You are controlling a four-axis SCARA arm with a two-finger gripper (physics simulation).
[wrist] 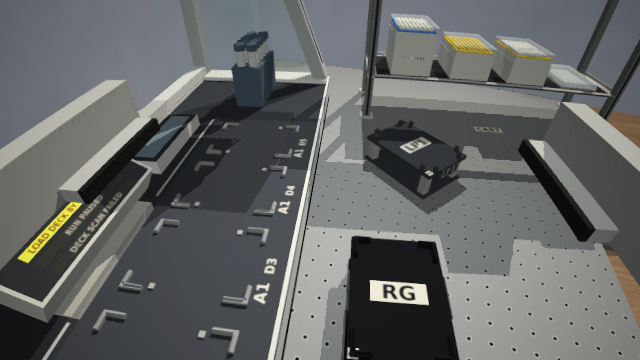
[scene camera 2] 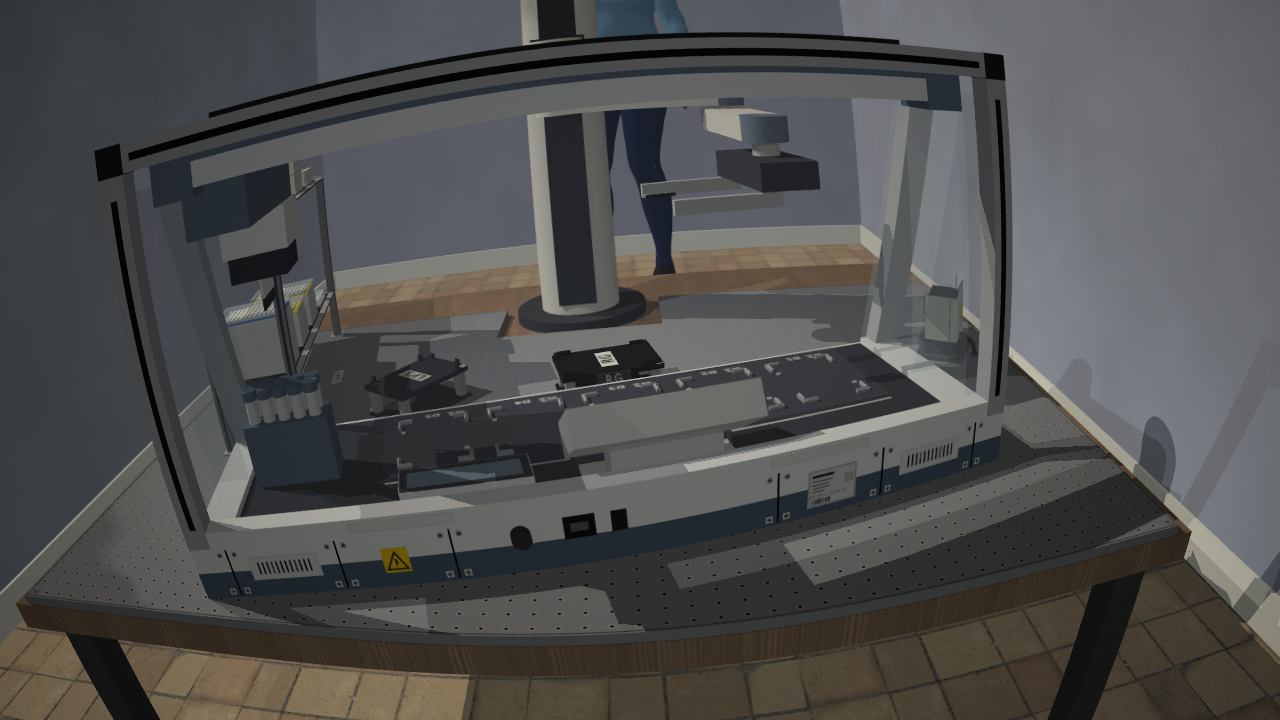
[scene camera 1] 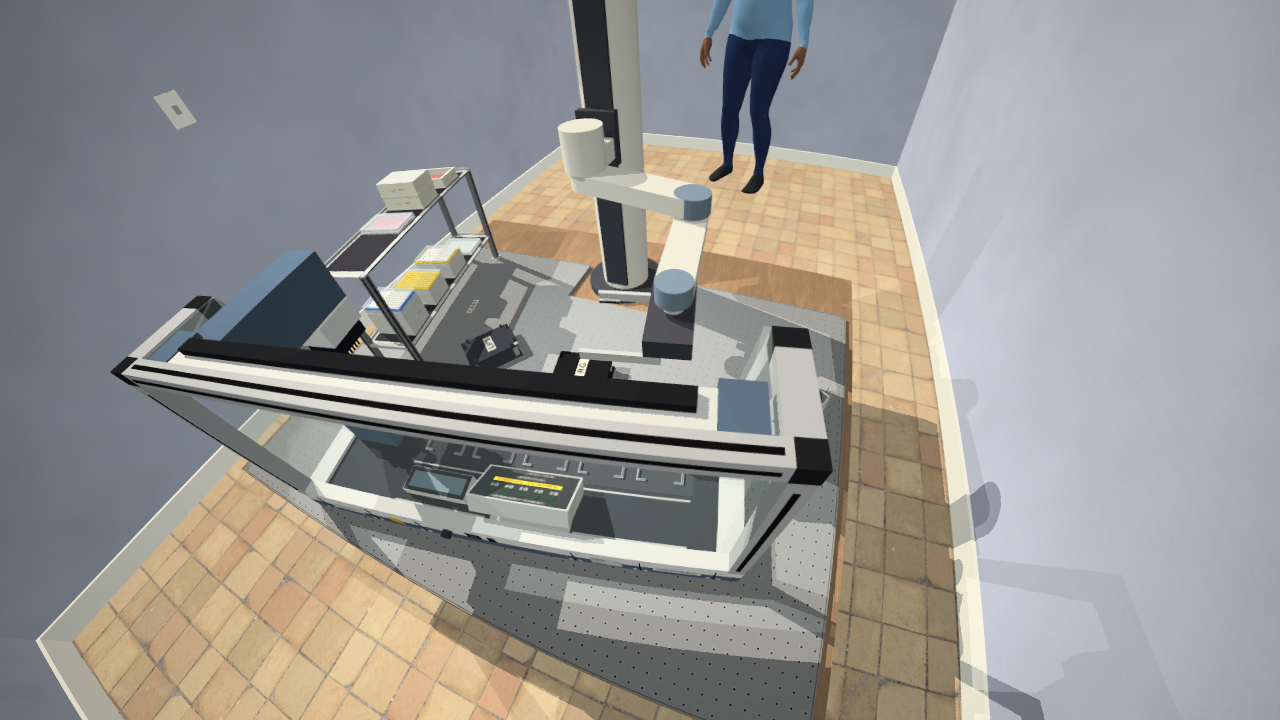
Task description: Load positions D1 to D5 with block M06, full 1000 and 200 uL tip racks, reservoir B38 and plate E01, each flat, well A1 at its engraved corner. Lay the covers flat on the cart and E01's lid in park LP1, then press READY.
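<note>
My gripper is open and empty, high above the table behind the deck. In the wrist view, deck positions D3, D4 and D5 hold no labware; their A1 labels face the rear edge. The cart carries a blue-rimmed tip rack, a yellow tip rack, a yellow-rimmed rack with pale tips and a clear flat plate, all covered. White boxes and a pink-topped item sit on its upper shelf. Park LP1 is empty.
The black RG stand stands behind the deck. A blue tube holder stands at the deck's end. The gantry head hangs above it. A raised panel reads "DECK SCAN FAILED". The arm column rises behind.
</note>
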